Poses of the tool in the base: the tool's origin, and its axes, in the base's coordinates. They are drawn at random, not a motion.
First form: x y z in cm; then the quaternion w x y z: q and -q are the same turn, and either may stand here.
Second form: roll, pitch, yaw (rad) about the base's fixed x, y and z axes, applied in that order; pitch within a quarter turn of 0, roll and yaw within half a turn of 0; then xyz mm. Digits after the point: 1 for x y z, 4 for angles.
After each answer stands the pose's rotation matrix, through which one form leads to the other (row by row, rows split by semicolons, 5 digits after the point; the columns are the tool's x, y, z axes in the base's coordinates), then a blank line. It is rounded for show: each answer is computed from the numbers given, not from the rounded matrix.
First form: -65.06 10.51 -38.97 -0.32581 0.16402 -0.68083 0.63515
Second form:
-1.5511 0.2375 -2.4266 -650.6 105.1 -389.7
-0.73389 0.19054 0.65200; -0.63722 0.13936 -0.75798; -0.23529 -0.97174 0.01914

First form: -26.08 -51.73 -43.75 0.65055 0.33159 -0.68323 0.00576
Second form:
1.9185 -1.1035 -1.4230 -260.8 -517.3 -437.5
0.06633 -0.46060 -0.88513; -0.44561 0.78003 -0.43930; 0.89277 0.42356 -0.15351

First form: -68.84 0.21 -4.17 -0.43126 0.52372 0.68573 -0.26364
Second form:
-2.1122 -0.3208 1.6546 -688.4 2.1 -41.7
-0.07946 0.49087 -0.86760; 0.94566 0.31242 0.09015; 0.31531 -0.81329 -0.48902

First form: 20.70 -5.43 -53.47 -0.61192 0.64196 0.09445 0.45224
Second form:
-1.3490 -0.7701 -0.6461 207.0 -54.3 -534.7
0.57312 0.67474 0.46505; -0.43220 -0.23327 0.87108; 0.69623 -0.70023 0.15793

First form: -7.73 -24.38 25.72 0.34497 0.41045 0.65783 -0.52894
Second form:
-2.0268 1.0931 2.7509 -77.3 -243.8 257.2
-0.42505 0.90496 0.01966; 0.17508 0.10350 -0.97910; -0.88808 -0.41272 -0.20243

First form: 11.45 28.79 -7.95 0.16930 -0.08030 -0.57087 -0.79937
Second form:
1.2088 -0.3275 -2.9514 114.5 287.9 -79.5
-0.92978 0.36235 -0.06492; -0.17899 -0.29089 0.93987; 0.32168 0.88549 0.33532

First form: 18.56 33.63 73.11 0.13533 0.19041 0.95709 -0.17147
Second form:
-2.8447 0.3303 2.7987 185.6 336.3 731.1
-0.89086 0.41089 0.19375; 0.31807 0.86868 -0.37976; -0.32435 -0.27669 -0.90457

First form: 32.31 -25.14 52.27 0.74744 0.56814 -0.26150 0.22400
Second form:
1.2818 -0.7016 0.0494 323.1 -251.4 522.7
0.76289 -0.63199 -0.13638; 0.03772 0.25409 -0.96645; 0.64543 0.73214 0.21768

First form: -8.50 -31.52 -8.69 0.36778 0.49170 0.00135 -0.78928
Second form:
0.6082 0.8902 -1.9723 -85.0 -315.2 -86.9
-0.24593 0.58189 -0.77519; -0.57924 -0.72947 -0.36381; -0.77717 0.35955 0.51646

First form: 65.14 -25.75 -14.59 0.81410 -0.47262 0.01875 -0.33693
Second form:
-0.9557 -0.2921 -0.6327 651.4 -257.5 -145.9
0.77225 0.53087 0.34901; -0.56631 0.32622 0.75688; 0.28795 -0.78215 0.55256

